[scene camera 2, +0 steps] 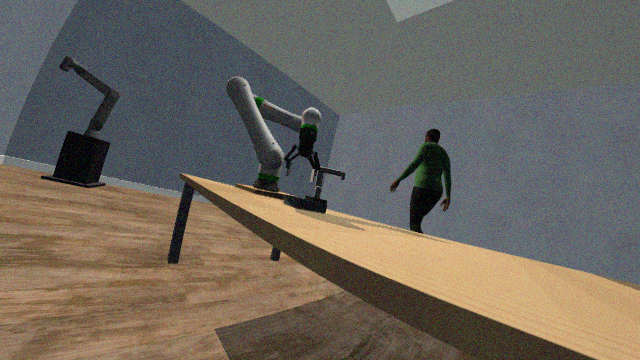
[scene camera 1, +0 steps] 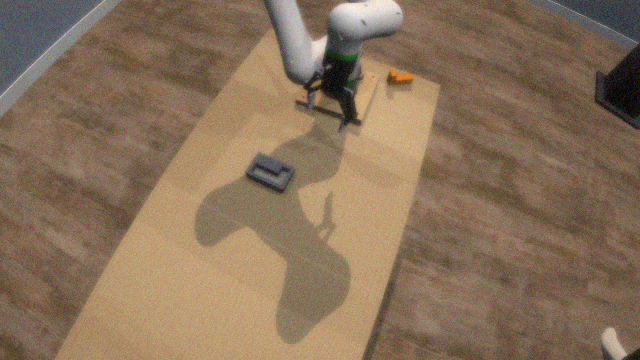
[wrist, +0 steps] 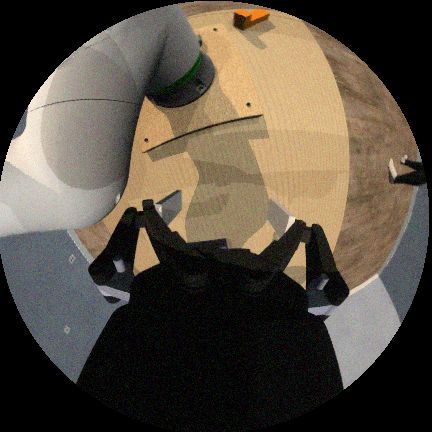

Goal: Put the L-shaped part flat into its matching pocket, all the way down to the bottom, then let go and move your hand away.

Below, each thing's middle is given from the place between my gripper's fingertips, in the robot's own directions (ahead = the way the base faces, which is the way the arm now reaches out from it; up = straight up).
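There's the grey block with L-shaped pocket (scene camera 1: 276,175), and it's 7 cm to the right of my hand, 11 cm below it and 22 cm ahead of it.
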